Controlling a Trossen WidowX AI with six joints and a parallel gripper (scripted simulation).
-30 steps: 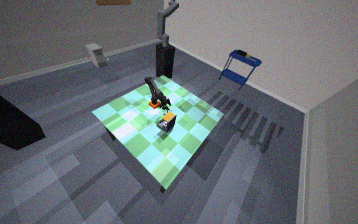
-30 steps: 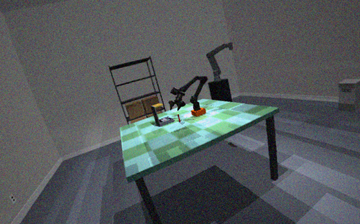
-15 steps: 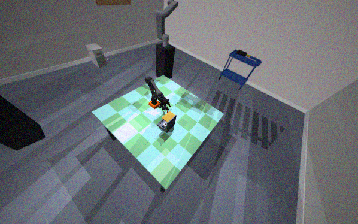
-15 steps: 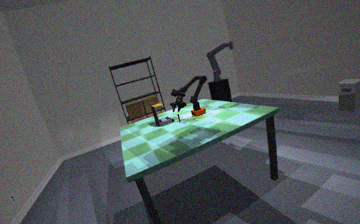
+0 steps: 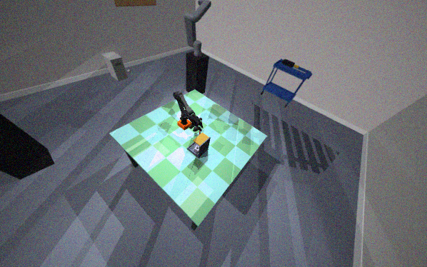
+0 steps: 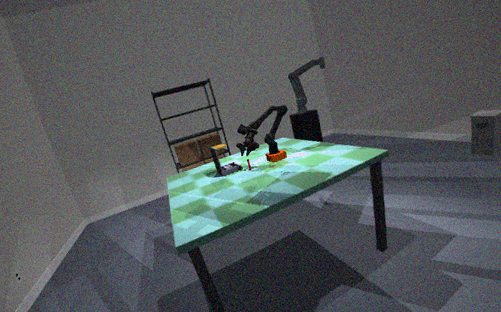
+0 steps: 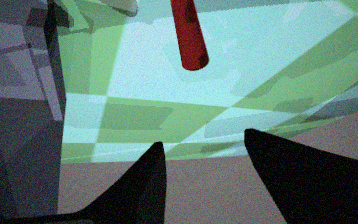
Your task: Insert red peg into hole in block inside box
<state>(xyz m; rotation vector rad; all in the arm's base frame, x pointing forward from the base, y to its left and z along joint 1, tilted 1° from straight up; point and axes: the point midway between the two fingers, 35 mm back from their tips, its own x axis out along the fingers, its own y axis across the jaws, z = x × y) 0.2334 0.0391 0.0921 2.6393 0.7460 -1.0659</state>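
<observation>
The red peg is 20 mm behind my gripper tip, 10 mm to the right of it and 70 mm below it. The rest, counted from my gripper tip: orange roof (140 mm ahead, 160 mm to the right, 100 mm above).
</observation>
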